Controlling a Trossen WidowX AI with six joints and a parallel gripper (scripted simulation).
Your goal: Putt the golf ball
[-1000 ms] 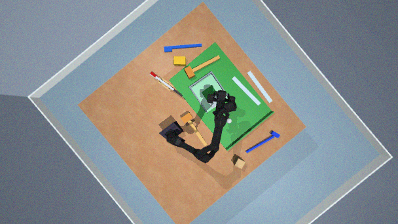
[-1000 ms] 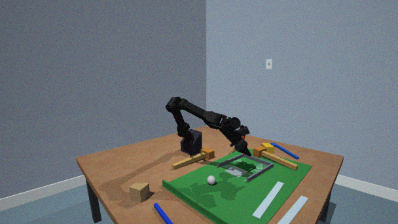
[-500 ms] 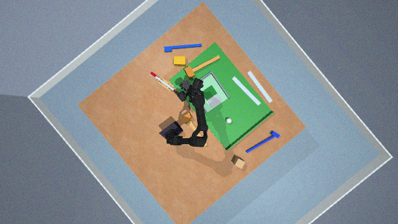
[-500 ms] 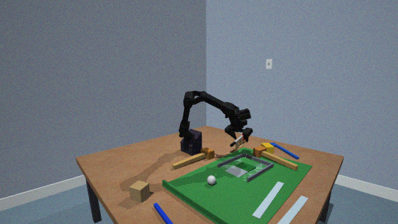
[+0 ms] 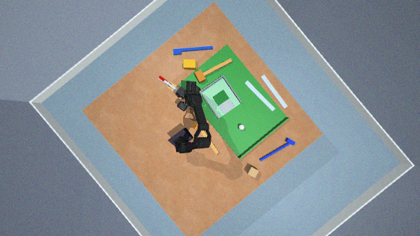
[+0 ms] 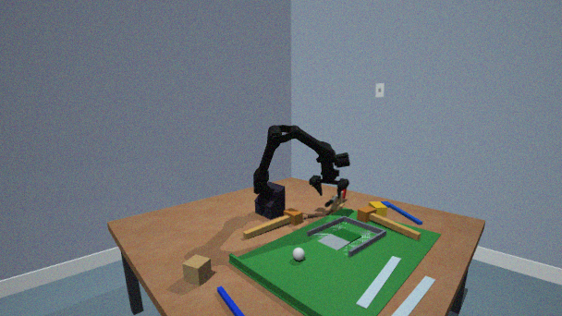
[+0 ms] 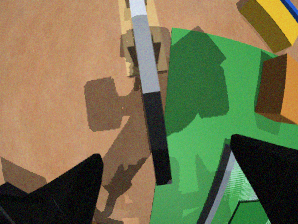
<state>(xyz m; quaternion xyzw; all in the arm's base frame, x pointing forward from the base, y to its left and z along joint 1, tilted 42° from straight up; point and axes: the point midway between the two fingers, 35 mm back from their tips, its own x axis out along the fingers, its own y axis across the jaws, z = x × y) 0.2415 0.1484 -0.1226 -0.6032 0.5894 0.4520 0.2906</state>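
The red putter is 110 mm to the left of my gripper tip, 40 mm below it and 40 mm behind it. Also, from my gripper tip: wooden stand (130 mm to the left, 60 mm below, 40 mm behind); then yellow block (190 mm to the left, 170 mm ahead, 70 mm below); then green mat (240 mm ahead, 230 mm to the right, 90 mm below).
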